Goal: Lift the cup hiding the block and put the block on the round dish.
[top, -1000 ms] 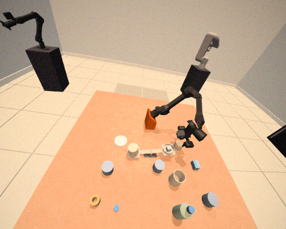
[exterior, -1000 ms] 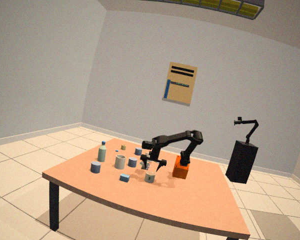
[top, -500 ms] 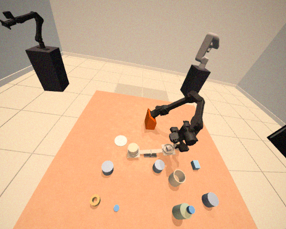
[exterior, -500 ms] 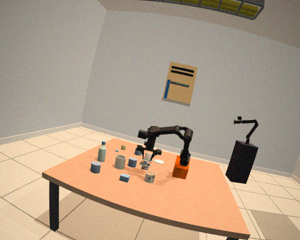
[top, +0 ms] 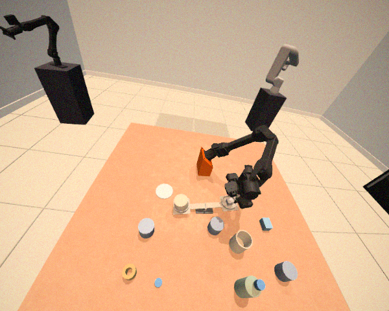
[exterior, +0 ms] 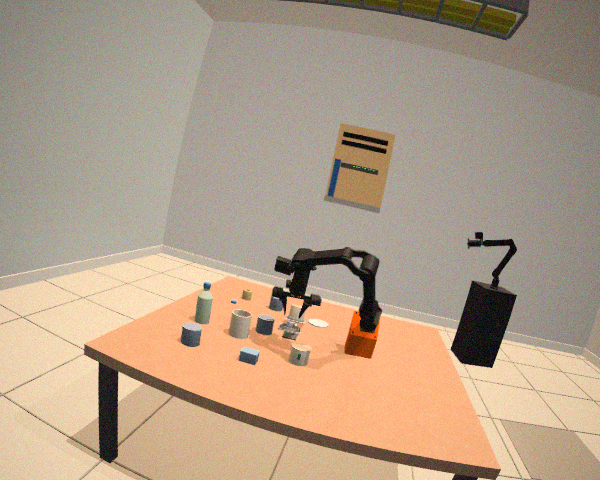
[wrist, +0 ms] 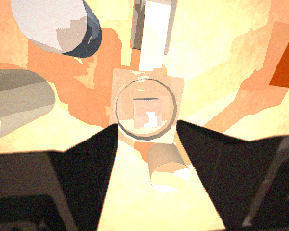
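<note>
The pale block is 4 cm below my gripper tip. From my gripper tip the other things lie so: green bottle (36 cm ahead, 2 cm to the right, 1 cm below); white round dish (35 cm to the right, 12 cm below, 12 cm behind); blue block (21 cm to the left, 11 cm ahead, 10 cm below).
</note>
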